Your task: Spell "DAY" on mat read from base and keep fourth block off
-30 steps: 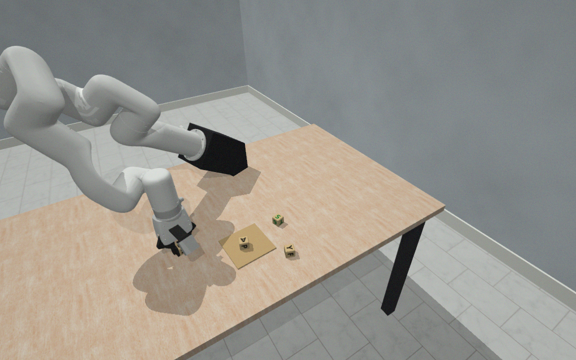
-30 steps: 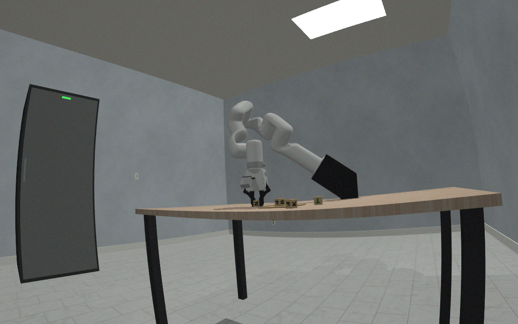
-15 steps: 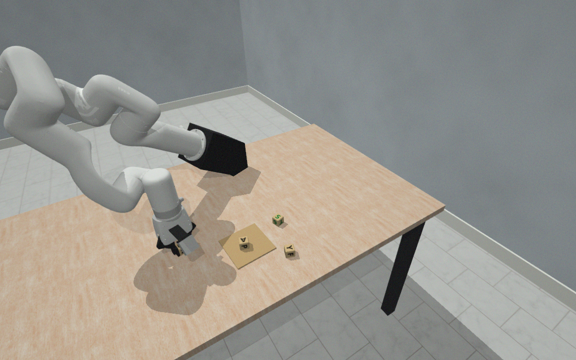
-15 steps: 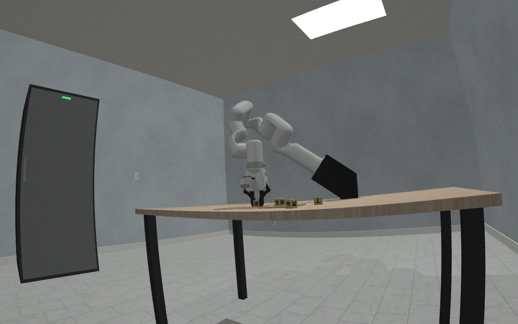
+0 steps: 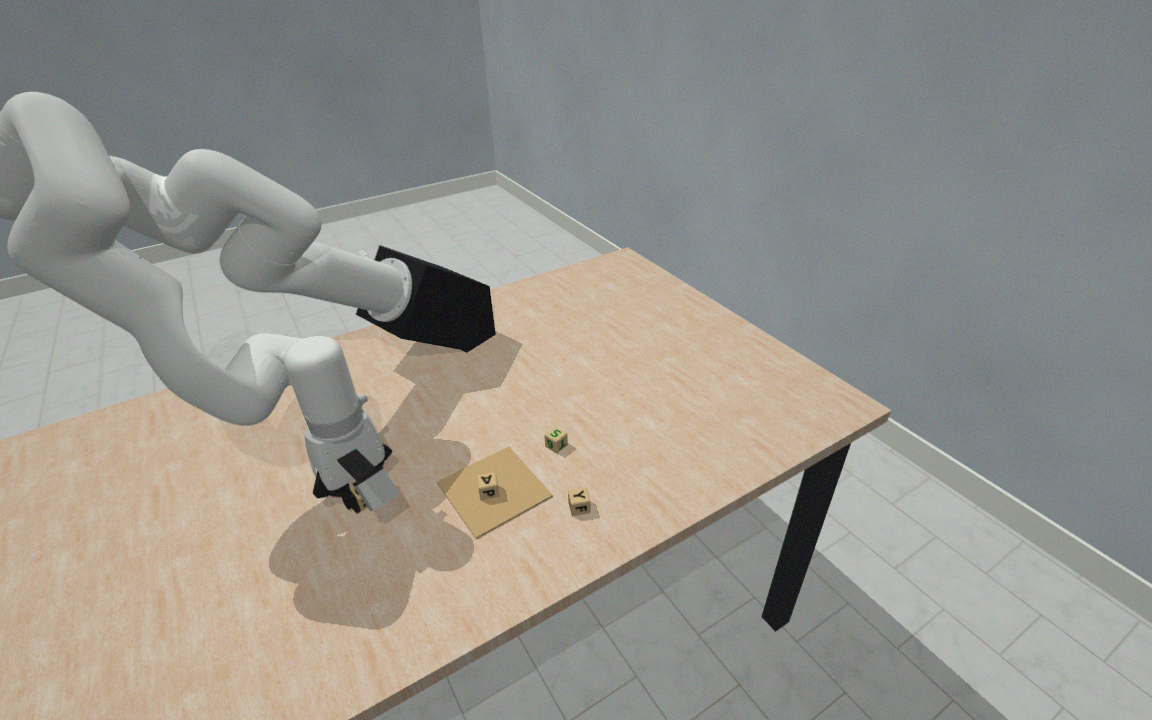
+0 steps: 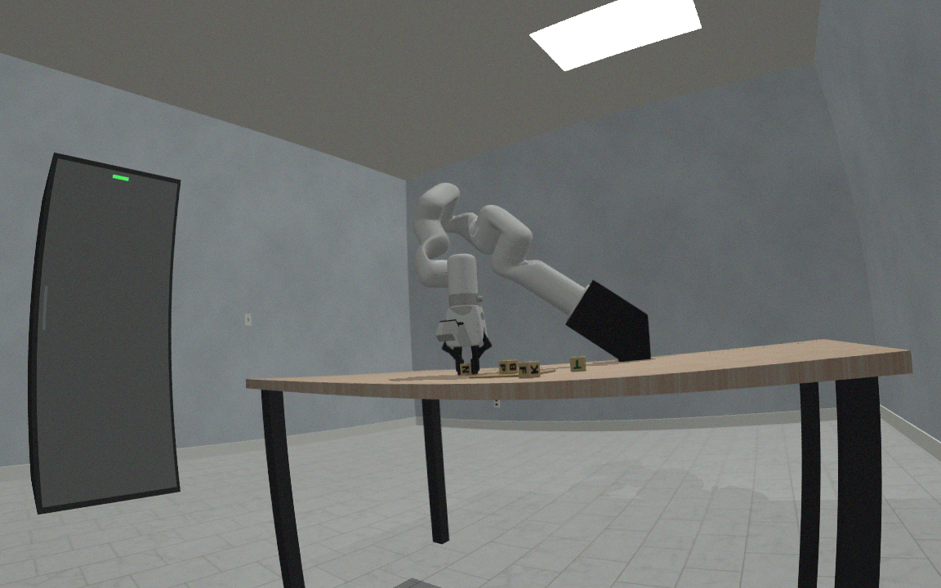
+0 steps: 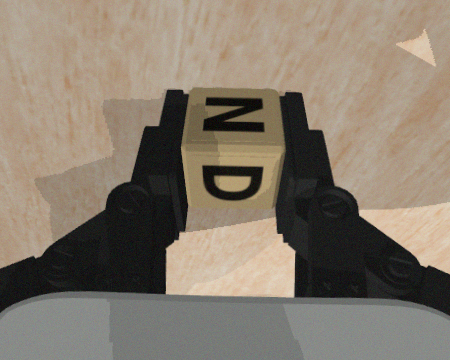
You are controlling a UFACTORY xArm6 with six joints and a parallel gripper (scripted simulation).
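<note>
Right now the mat is 11 cm ahead of my hand, 18 cm to the left of it and 2 cm below it. From my hand the other things lie so: D block: 1 cm below.
</note>
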